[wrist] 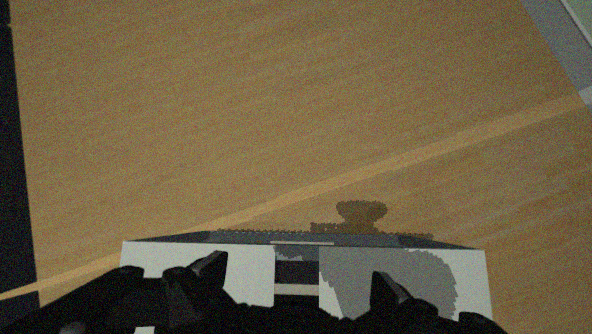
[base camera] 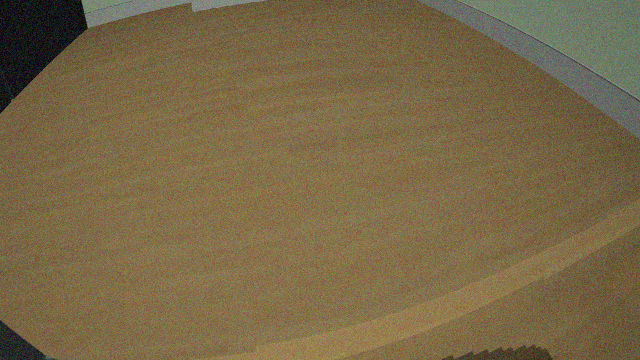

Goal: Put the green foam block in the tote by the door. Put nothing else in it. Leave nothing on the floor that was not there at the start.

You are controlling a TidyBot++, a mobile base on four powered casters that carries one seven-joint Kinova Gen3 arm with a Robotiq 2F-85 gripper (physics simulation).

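Places are measured from the arm's base along level axes (x ahead, y left, z up), in centimetres.
Where they show: gripper, fingertip midpoint: (wrist: 297, 278).
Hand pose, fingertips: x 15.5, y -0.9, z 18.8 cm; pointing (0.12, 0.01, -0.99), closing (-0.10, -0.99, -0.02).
After its pixels a point has its place.
My gripper (wrist: 297, 278) @[x 15.5, y -0.9, z 18.8 cm] is open, with its two black fingers wide apart over the white top of my own base in the wrist view. No object shows between the fingers. The green foam block does not show in the base camera view or the wrist view. The tote by the door does not show in either view.
A dark, black object (base camera: 40, 45) (wrist: 17, 175) stands at the left. A green wall (base camera: 590, 35) @[x 98.5, y -71.1, z -21.8 cm] with a grey baseboard (base camera: 550, 65) @[x 108.2, y -66.2, z -36.7 cm] (wrist: 560, 50) @[x 71.1, y -79.4, z -37.7 cm] runs along the right. A light strip and a shadow lie across the wooden floor (base camera: 300, 175) @[x 51.8, y 6.2, z -39.7 cm] (wrist: 275, 100) @[x 55.6, y 9.3, z -39.7 cm].
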